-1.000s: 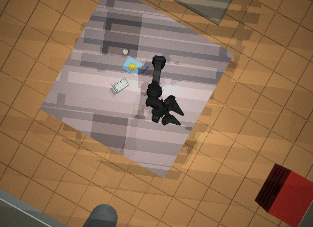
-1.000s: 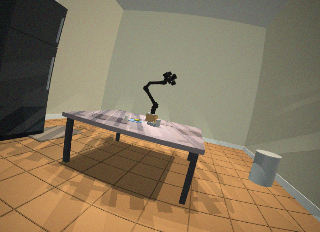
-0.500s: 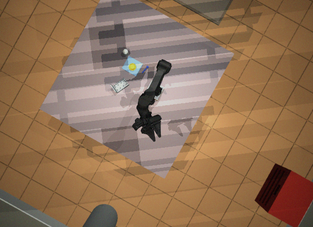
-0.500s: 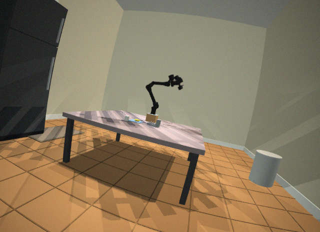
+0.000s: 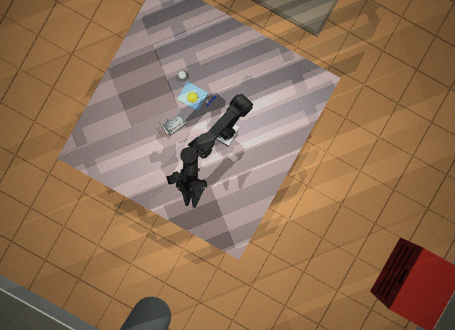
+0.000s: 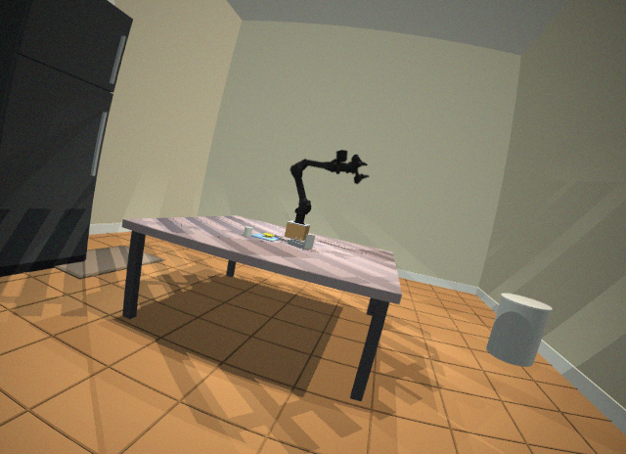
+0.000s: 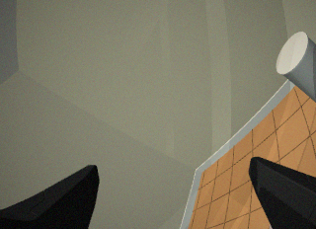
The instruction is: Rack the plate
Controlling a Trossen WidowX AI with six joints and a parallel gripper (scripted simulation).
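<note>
Now: gripper tip 510 mm above the yellow plate, 470 mm to the left of it and 310 mm short of it. The rest, counted from my gripper tip: grey dish rack: 500 mm below, 330 mm ahead, 280 mm to the right.
</note>
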